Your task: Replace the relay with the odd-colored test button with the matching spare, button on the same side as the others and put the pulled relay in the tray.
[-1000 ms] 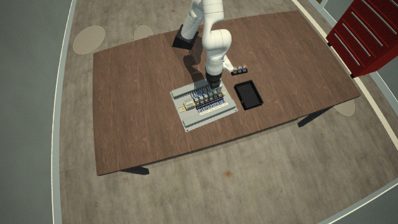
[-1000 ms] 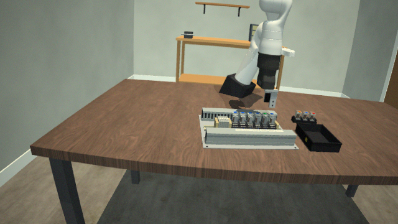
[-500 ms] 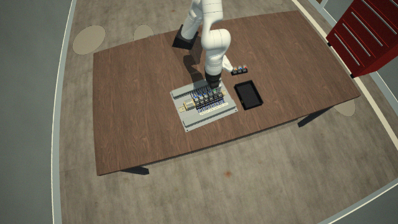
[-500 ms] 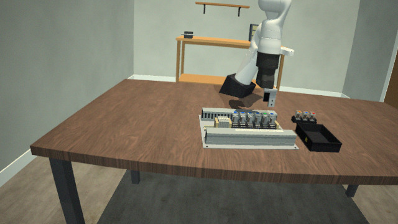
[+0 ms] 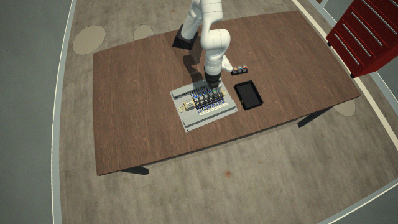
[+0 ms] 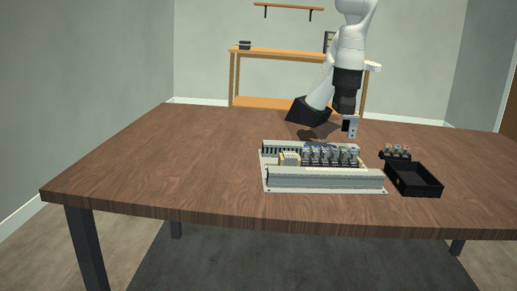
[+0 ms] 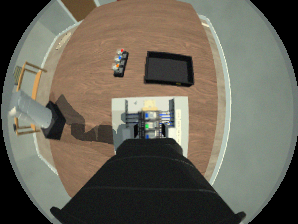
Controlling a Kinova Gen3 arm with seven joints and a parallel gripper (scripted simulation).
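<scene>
My gripper is now 8 cm above the grey relay. Also, from my hand: black tray 4 cm ahead, 19 cm to the left, 11 cm below; then black stand 14 cm behind, 20 cm to the left, 12 cm below.
</scene>
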